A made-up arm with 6 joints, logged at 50 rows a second.
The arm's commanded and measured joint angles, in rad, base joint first. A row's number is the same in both.
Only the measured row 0 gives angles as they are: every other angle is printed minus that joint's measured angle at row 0.
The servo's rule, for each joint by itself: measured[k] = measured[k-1] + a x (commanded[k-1-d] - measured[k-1]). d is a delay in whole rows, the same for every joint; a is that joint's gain. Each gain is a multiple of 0.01, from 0.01 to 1. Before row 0 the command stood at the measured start. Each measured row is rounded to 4 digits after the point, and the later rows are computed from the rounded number. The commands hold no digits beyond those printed.
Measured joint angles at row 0:
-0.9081 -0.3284 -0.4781 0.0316 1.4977 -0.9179
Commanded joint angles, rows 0 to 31:
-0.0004 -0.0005 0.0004 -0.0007 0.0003 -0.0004
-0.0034 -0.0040 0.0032 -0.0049 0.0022 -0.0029
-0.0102 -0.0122 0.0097 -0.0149 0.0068 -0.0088
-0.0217 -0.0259 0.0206 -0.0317 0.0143 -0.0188
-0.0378 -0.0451 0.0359 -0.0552 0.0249 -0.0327
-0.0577 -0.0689 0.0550 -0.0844 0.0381 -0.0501
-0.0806 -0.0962 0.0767 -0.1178 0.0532 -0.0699
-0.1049 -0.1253 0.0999 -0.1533 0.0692 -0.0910
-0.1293 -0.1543 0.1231 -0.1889 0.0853 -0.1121
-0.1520 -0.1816 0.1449 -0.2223 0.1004 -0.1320
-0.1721 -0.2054 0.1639 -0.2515 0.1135 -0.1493
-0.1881 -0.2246 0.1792 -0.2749 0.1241 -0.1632
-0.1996 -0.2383 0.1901 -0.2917 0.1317 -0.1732
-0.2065 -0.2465 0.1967 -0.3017 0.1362 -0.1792
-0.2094 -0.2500 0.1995 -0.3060 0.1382 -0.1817
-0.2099 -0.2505 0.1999 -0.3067 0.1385 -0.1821
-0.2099 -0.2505 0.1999 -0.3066 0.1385 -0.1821
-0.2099 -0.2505 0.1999 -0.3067 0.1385 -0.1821
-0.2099 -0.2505 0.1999 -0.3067 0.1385 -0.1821
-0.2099 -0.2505 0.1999 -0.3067 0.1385 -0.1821
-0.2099 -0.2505 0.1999 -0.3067 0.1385 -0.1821
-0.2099 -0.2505 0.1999 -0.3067 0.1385 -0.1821
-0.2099 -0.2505 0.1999 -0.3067 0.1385 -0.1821
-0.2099 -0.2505 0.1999 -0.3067 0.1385 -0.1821
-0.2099 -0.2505 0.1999 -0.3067 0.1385 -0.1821
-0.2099 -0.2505 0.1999 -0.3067 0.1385 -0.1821
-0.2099 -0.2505 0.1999 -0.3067 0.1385 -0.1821
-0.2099 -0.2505 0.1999 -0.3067 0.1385 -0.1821
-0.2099 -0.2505 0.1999 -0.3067 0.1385 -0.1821
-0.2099 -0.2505 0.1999 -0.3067 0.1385 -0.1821
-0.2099 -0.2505 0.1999 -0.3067 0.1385 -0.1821
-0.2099 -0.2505 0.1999 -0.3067 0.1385 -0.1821
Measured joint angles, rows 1 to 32:
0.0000 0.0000 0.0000 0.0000 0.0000 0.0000
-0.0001 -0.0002 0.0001 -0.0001 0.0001 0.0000
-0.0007 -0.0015 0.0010 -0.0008 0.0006 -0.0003
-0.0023 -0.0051 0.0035 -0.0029 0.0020 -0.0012
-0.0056 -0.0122 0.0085 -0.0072 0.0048 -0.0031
-0.0111 -0.0234 0.0164 -0.0144 0.0094 -0.0064
-0.0190 -0.0389 0.0276 -0.0249 0.0160 -0.0112
-0.0295 -0.0584 0.0418 -0.0388 0.0246 -0.0177
-0.0423 -0.0811 0.0586 -0.0560 0.0349 -0.0258
-0.0571 -0.1060 0.0773 -0.0759 0.0465 -0.0353
-0.0732 -0.1317 0.0969 -0.0979 0.0589 -0.0459
-0.0900 -0.1568 0.1163 -0.1209 0.0715 -0.0573
-0.1067 -0.1799 0.1345 -0.1440 0.0836 -0.0689
-0.1225 -0.1998 0.1506 -0.1662 0.0947 -0.0804
-0.1368 -0.2157 0.1640 -0.1865 0.1042 -0.0913
-0.1491 -0.2274 0.1743 -0.2044 0.1120 -0.1012
-0.1594 -0.2353 0.1817 -0.2197 0.1181 -0.1101
-0.1680 -0.2405 0.1870 -0.2327 0.1228 -0.1180
-0.1751 -0.2439 0.1907 -0.2438 0.1264 -0.1251
-0.1810 -0.2461 0.1934 -0.2532 0.1292 -0.1314
-0.1859 -0.2476 0.1953 -0.2612 0.1313 -0.1370
-0.1900 -0.2486 0.1966 -0.2680 0.1330 -0.1420
-0.1934 -0.2492 0.1976 -0.2738 0.1343 -0.1464
-0.1962 -0.2496 0.1983 -0.2787 0.1353 -0.1503
-0.1985 -0.2499 0.1988 -0.2829 0.1360 -0.1538
-0.2004 -0.2501 0.1991 -0.2865 0.1366 -0.1569
-0.2020 -0.2502 0.1993 -0.2895 0.1370 -0.1597
-0.2033 -0.2503 0.1995 -0.2921 0.1373 -0.1622
-0.2044 -0.2504 0.1996 -0.2943 0.1376 -0.1644
-0.2053 -0.2504 0.1997 -0.2962 0.1378 -0.1663
-0.2061 -0.2504 0.1998 -0.2978 0.1380 -0.1680
-0.2067 -0.2504 0.1998 -0.2991 0.1381 -0.1696
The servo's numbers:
d 1
a 0.17 0.34 0.29 0.15 0.23 0.11

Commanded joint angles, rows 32 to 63:
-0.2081 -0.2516 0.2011 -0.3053 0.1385 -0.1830
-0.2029 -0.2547 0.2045 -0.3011 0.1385 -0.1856
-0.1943 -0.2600 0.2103 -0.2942 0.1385 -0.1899
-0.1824 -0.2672 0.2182 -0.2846 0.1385 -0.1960
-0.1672 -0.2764 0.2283 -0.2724 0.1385 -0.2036
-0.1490 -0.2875 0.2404 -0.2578 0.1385 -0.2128
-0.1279 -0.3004 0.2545 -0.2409 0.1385 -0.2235
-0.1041 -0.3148 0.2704 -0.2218 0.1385 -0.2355
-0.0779 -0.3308 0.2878 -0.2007 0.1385 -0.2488
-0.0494 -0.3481 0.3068 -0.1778 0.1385 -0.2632
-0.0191 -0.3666 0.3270 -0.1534 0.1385 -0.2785
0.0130 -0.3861 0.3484 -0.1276 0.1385 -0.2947
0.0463 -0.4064 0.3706 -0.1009 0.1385 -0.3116
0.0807 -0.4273 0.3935 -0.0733 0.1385 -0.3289
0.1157 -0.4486 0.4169 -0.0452 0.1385 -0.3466
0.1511 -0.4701 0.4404 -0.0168 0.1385 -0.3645
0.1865 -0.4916 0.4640 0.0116 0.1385 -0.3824
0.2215 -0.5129 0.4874 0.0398 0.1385 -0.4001
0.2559 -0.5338 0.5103 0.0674 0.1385 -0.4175
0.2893 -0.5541 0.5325 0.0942 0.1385 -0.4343
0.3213 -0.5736 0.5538 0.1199 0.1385 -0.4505
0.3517 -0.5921 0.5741 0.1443 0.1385 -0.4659
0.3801 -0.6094 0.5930 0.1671 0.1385 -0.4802
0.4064 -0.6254 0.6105 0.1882 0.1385 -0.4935
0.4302 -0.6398 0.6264 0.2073 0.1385 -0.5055
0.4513 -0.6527 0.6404 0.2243 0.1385 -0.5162
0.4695 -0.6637 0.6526 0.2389 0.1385 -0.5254
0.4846 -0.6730 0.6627 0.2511 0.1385 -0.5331
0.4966 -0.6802 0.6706 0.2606 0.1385 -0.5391
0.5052 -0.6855 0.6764 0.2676 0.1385 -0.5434
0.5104 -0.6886 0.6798 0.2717 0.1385 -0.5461
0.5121 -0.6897 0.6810 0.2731 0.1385 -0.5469
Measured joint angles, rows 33 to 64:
-0.2072 -0.2504 0.1998 -0.3002 0.1382 -0.1710
-0.2074 -0.2508 0.2002 -0.3010 0.1383 -0.1723
-0.2066 -0.2521 0.2014 -0.3010 0.1383 -0.1738
-0.2045 -0.2548 0.2040 -0.3000 0.1383 -0.1756
-0.2007 -0.2590 0.2081 -0.2977 0.1383 -0.1778
-0.1950 -0.2649 0.2140 -0.2939 0.1383 -0.1806
-0.1872 -0.2726 0.2217 -0.2885 0.1383 -0.1841
-0.1771 -0.2821 0.2312 -0.2814 0.1383 -0.1884
-0.1647 -0.2932 0.2426 -0.2725 0.1383 -0.1936
-0.1499 -0.3060 0.2557 -0.2617 0.1383 -0.1997
-0.1328 -0.3203 0.2705 -0.2491 0.1383 -0.2067
-0.1135 -0.3360 0.2869 -0.2347 0.1383 -0.2146
-0.0920 -0.3530 0.3047 -0.2186 0.1383 -0.2234
-0.0685 -0.3712 0.3238 -0.2009 0.1383 -0.2331
-0.0431 -0.3903 0.3440 -0.1818 0.1383 -0.2436
-0.0161 -0.4101 0.3651 -0.1613 0.1383 -0.2549
0.0123 -0.4305 0.3869 -0.1396 0.1383 -0.2670
0.0419 -0.4513 0.4093 -0.1169 0.1383 -0.2797
0.0724 -0.4722 0.4319 -0.0934 0.1383 -0.2929
0.1036 -0.4931 0.4546 -0.0693 0.1383 -0.3066
0.1352 -0.5138 0.4772 -0.0448 0.1383 -0.3206
0.1668 -0.5341 0.4994 -0.0201 0.1383 -0.3349
0.1982 -0.5538 0.5211 0.0046 0.1383 -0.3493
0.2291 -0.5727 0.5420 0.0290 0.1383 -0.3637
0.2592 -0.5906 0.5619 0.0529 0.1383 -0.3780
0.2883 -0.6073 0.5806 0.0761 0.1383 -0.3920
0.3160 -0.6227 0.5979 0.0983 0.1383 -0.4057
0.3421 -0.6366 0.6138 0.1194 0.1383 -0.4189
0.3663 -0.6490 0.6280 0.1392 0.1383 -0.4315
0.3885 -0.6596 0.6404 0.1574 0.1383 -0.4433
0.4083 -0.6684 0.6508 0.1739 0.1383 -0.4543
0.4257 -0.6753 0.6592 0.1886 0.1383 -0.4644

